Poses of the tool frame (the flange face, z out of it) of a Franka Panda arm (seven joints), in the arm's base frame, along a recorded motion.
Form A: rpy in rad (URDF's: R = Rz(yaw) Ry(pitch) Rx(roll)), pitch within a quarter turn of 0, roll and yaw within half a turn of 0; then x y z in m.
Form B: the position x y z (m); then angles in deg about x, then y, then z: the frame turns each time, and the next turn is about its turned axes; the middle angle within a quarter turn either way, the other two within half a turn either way. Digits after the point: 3 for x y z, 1 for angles.
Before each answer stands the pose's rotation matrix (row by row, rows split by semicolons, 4 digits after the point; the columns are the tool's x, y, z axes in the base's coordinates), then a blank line. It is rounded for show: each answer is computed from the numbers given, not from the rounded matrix.
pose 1, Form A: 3.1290 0.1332 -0.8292 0.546 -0.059 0.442
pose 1, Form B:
0.6695 -0.7362 -0.0990; -0.7309 -0.6766 0.0894; -0.1328 0.0125 -0.9911

0.546 -0.059 0.442 -174.8 -5.7 47.7
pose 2, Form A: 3.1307 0.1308 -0.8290 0.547 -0.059 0.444
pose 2, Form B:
0.6698 -0.7363 -0.0961; -0.7310 -0.6766 0.0888; -0.1304 0.0108 -0.9914

0.547 -0.059 0.444 -174.9 -5.5 47.7
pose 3, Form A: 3.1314 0.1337 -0.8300 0.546 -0.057 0.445
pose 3, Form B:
0.6689 -0.7370 -0.0975; -0.7313 -0.6758 0.0915; -0.1333 0.0101 -0.9910

0.546 -0.057 0.445 -174.7 -5.6 47.8
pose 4, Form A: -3.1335 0.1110 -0.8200 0.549 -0.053 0.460
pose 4, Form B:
0.6780 -0.7317 -0.0697; -0.7266 -0.6815 0.0865; -0.1108 -0.0080 -0.9938

0.549 -0.053 0.460 -175.0 -4.0 47.2
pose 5, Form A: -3.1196 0.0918 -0.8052 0.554 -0.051 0.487
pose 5, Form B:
0.6900 -0.7222 -0.0477; -0.7179 -0.6913 0.0813; -0.0917 -0.0219 -0.9955

0.554 -0.051 0.487 -175.3 -2.7 46.3
